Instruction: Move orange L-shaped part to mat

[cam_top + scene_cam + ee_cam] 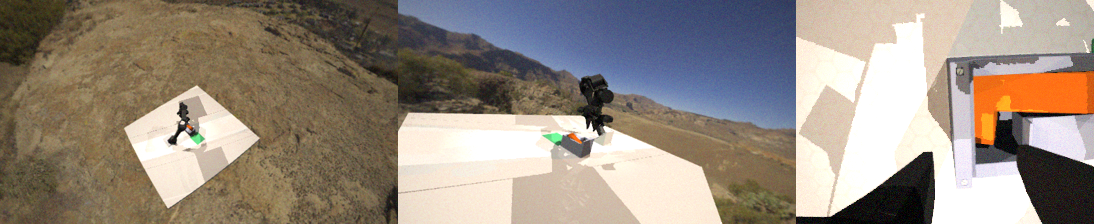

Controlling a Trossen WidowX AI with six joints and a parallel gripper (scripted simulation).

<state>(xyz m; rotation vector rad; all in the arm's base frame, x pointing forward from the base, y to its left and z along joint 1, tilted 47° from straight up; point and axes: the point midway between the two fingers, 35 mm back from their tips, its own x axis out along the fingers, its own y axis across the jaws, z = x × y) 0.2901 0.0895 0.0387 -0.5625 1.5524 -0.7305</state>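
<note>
Now: gripper tip 1 cm past the orange L-shaped part, 5 cm to the left of it and 10 cm above it. From my gripper tip the other things lie so: green mat: 2 cm behind, 22 cm to the right, 16 cm below.
</note>
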